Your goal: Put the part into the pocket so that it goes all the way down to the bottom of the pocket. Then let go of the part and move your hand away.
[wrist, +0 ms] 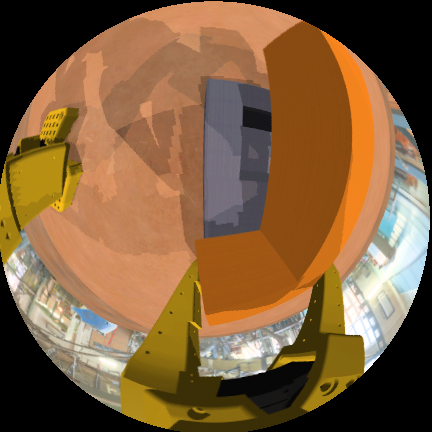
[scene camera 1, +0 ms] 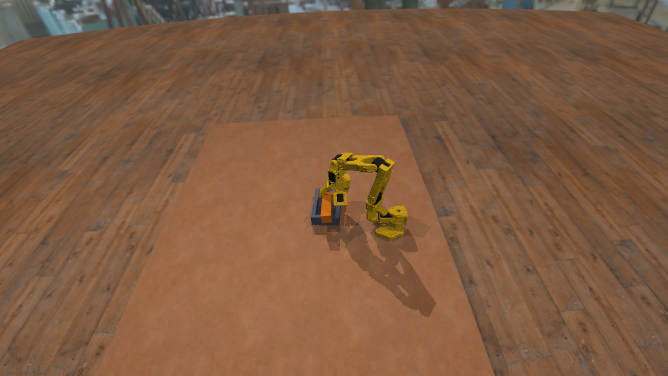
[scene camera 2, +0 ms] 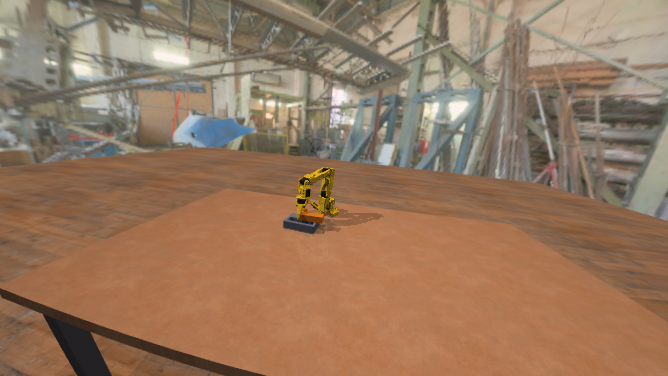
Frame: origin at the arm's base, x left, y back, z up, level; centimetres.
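Seen in the pictures: end effector, tool point: (wrist: 204,264); arm's base, origin of the base link: (wrist: 65,149) (scene camera 1: 381,227) (scene camera 2: 327,214).
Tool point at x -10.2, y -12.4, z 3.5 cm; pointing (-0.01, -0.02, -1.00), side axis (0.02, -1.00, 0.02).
Observation:
Offsets run from my tool point to a thing's middle. Level surfaces: height alone.
The orange L-shaped part {dx +5.3, dy -3.1, dz +1.8 cm} (scene camera 1: 326,210) (scene camera 2: 314,218) (wrist: 310,150) is held over the dark grey block with the pocket {dx +1.3, dy -4.7, dz -1.7 cm} (scene camera 1: 316,220) (scene camera 2: 298,227) (wrist: 220,180). My gripper (scene camera 1: 326,194) (scene camera 2: 300,216) (wrist: 263,266) is shut on the part, with its two jaws on opposite sides of the short-leg end in the wrist view. The part stands above the block's rim, not down in the pocket. In the wrist view its long leg hides the block's right side, and a dark bit of pocket shows beside it. Whether its underside touches the rim is hidden.
The arm's base (scene camera 1: 390,225) stands on the brown mat {dz -3.5 cm} (scene camera 1: 225,280), to the right of the block in the first scene view. The arm arches over from the base to the block. The wooden floor-like surface (scene camera 1: 100,150) surrounds the mat.

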